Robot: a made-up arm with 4 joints.
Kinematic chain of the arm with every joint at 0, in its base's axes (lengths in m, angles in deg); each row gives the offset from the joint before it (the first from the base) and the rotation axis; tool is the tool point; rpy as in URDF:
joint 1: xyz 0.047 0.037 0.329 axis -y
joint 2: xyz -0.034 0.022 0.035 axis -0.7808 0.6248 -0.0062
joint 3: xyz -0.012 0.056 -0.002 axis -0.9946 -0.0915 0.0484
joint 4: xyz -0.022 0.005 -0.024 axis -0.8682 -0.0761 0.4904
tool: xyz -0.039 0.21 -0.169 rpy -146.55 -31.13 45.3
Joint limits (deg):
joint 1: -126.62..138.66
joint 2: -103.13..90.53
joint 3: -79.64..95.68
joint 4: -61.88..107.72
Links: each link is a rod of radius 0.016 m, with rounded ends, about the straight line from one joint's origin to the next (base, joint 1, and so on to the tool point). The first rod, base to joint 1, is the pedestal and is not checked.
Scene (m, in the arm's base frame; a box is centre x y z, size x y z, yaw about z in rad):
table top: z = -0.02
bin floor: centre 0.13 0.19 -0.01 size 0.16 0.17 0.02 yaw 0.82
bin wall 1: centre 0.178 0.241 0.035 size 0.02 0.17 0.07 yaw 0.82
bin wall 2: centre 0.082 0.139 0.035 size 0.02 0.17 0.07 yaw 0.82
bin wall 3: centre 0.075 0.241 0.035 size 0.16 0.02 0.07 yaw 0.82
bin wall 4: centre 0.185 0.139 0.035 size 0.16 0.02 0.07 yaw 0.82
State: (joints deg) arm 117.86 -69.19 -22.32 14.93
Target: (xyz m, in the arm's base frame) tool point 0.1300 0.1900 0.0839
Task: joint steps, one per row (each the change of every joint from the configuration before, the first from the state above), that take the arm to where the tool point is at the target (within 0.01 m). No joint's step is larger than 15 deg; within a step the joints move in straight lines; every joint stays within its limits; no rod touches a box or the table.
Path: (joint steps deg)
1: -13.48 8.40 4.74 5.21
2: -13.47 8.40 4.74 5.20
3: -13.48 8.39 4.74 5.21
4: -13.48 8.40 4.73 5.21
5: -13.48 8.40 4.74 5.20
6: -13.47 8.40 4.74 5.21

